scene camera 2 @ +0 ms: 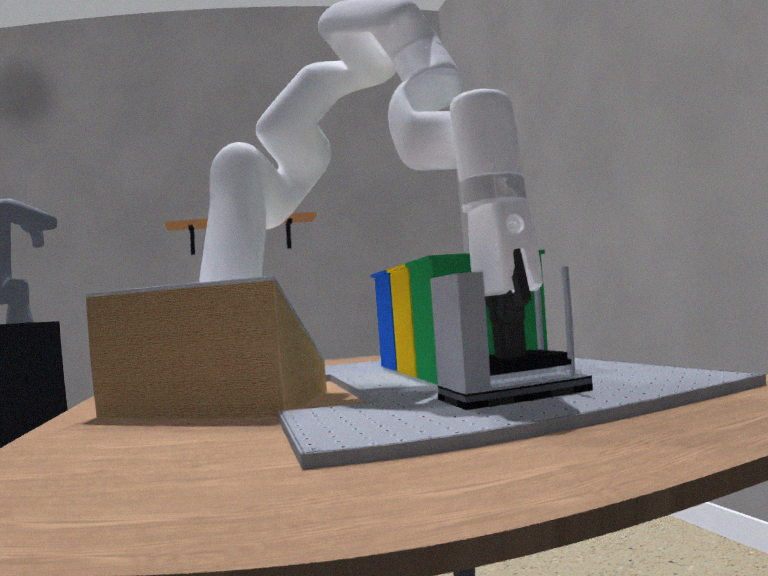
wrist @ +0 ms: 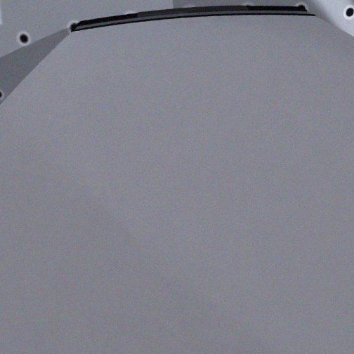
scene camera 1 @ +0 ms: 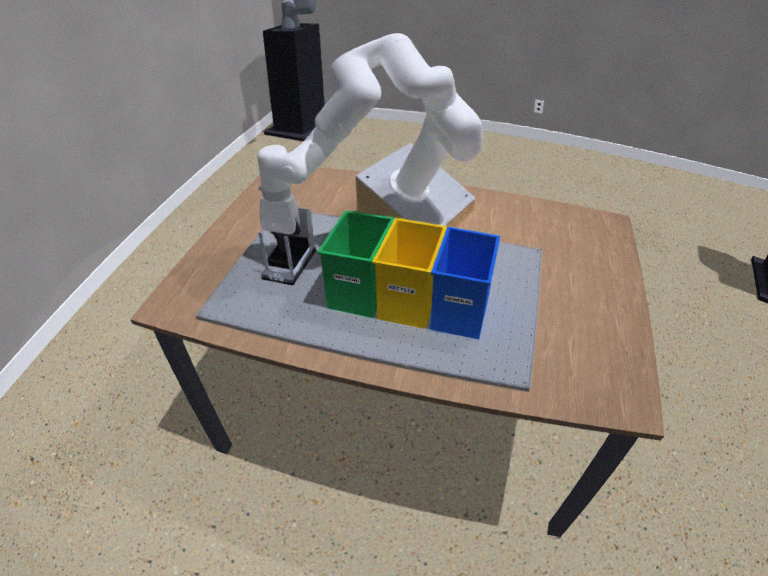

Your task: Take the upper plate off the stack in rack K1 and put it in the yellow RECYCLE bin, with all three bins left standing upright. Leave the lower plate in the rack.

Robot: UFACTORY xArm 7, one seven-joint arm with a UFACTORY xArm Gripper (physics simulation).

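Pixels of known places: gripper, fingertip midpoint: [scene camera 2: 510, 357] [scene camera 1: 284, 249]; arm's base at its link origin: [scene camera 2: 226, 322] [scene camera 1: 408, 186].
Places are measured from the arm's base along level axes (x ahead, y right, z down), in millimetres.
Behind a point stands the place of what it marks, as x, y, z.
Rack K1 [scene camera 1: 305, 220] {290, 172, 3} [scene camera 2: 455, 334] {299, 229, 28} stands at the left of the grey board in scene camera 1, with a tall grey panel and thin posts. The black upper plate [scene camera 2: 545, 357] {400, 220, 63} lies level in the rack. A pale band below it looks like the lower plate [scene camera 2: 527, 376] {376, 225, 82}. My gripper [scene camera 2: 509, 355] {364, 199, 61} points down inside the rack, fingers together and shut, tips at or just above the upper plate's top; exact contact is unclear. The yellow RECYCLE bin [scene camera 1: 403, 306] {424, -201, 49} [scene camera 2: 403, 322] {261, -153, 21} stands upright between the green bin [scene camera 1: 351, 294] {451, -77, 43} [scene camera 2: 424, 322] {287, -32, 20} and the blue bin [scene camera 1: 459, 319] {397, -332, 55} [scene camera 2: 383, 322] {230, -300, 22}.
The bins stand side by side on the perforated grey board [scene camera 1: 266, 310] {547, 125, 108} [scene camera 2: 372, 434] {205, 336, 108}, close to the rack. The arm's slanted base block [scene camera 1: 443, 192] {-76, -83, 36} [scene camera 2: 186, 353] {-31, 111, 35} is behind them. A plain grey surface, apparently the rack's panel [wrist: 180, 175], fills most of the wrist view.
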